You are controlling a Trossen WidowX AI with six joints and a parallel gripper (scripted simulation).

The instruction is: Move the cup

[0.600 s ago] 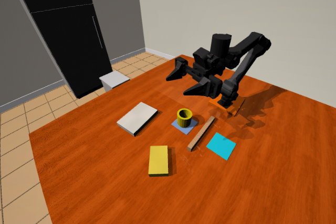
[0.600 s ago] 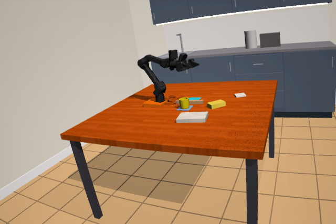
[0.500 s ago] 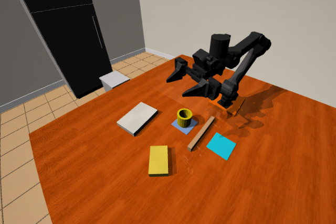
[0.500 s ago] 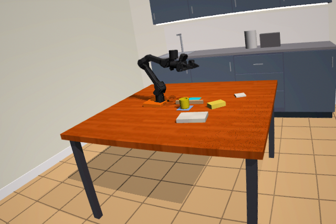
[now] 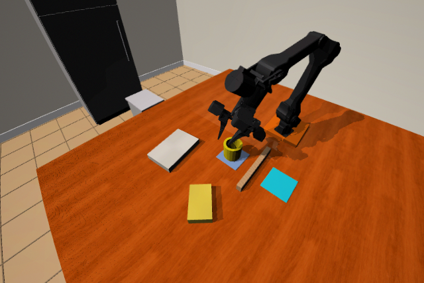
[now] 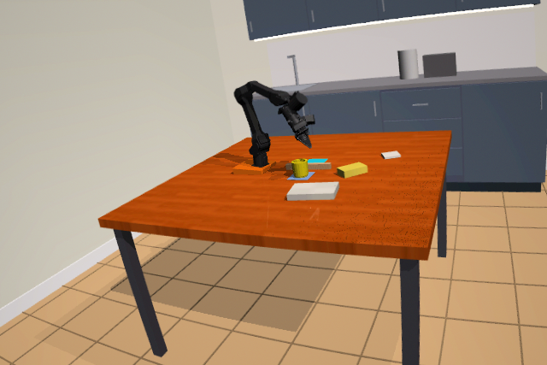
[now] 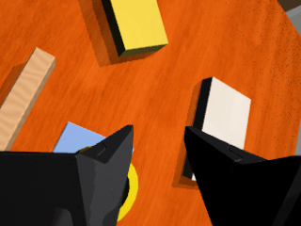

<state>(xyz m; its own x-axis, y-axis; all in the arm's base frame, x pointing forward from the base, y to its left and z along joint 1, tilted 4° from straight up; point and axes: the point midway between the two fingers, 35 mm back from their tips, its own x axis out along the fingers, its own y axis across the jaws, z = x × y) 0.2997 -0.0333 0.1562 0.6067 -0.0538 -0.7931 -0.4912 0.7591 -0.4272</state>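
Right now my gripper tip is 100 mm above the yellow cup, 60 mm past it and 20 mm to the left of it. Also, from my gripper tip: white flat block: 180 mm to the right, 120 mm below, 110 mm ahead; pale blue pad: 140 mm below, 60 mm behind, 10 mm to the right; wooden bar: 130 mm below, 90 mm behind, 80 mm to the left.
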